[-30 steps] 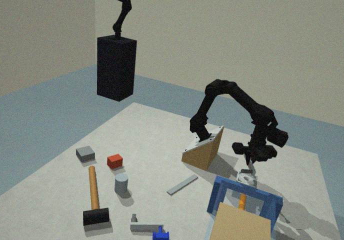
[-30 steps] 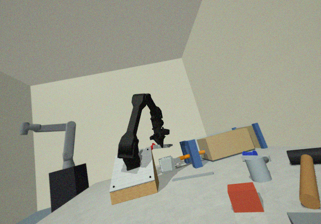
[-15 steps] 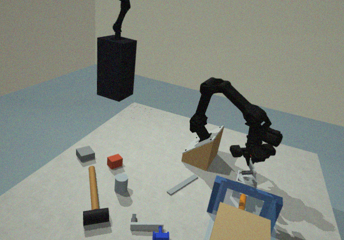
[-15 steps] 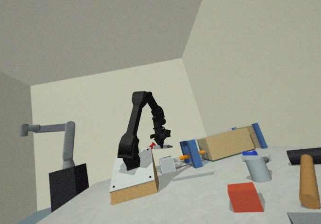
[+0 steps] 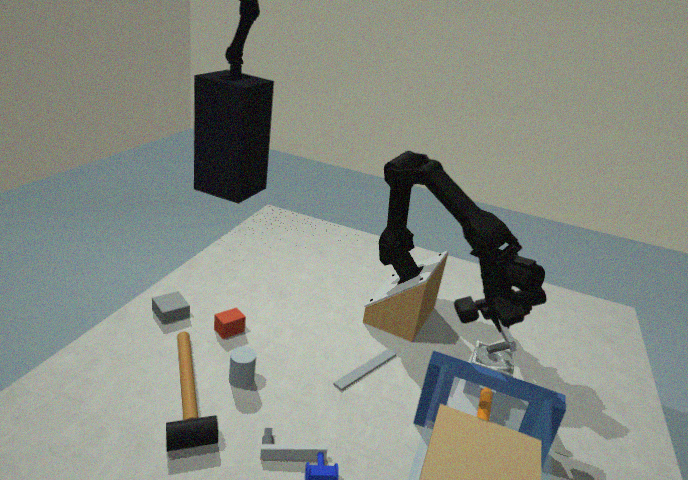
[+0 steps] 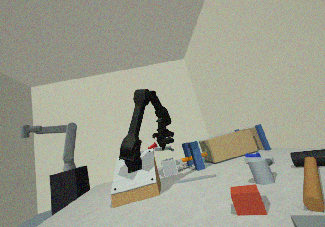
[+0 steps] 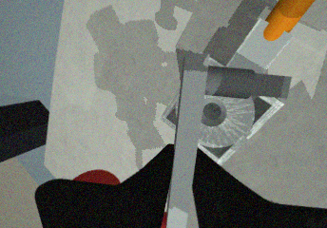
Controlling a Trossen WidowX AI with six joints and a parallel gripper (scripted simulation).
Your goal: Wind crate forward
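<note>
The red knob lies 60 mm behind my gripper tip and 30 mm above it. The rest, counted from my gripper tip: blue steel frame (170 mm ahead, 50 mm below, 10 mm to the left); then red-knobbed crank handle (10 mm behind, 10 mm above); then winch (130 mm below, 10 mm to the right).
</note>
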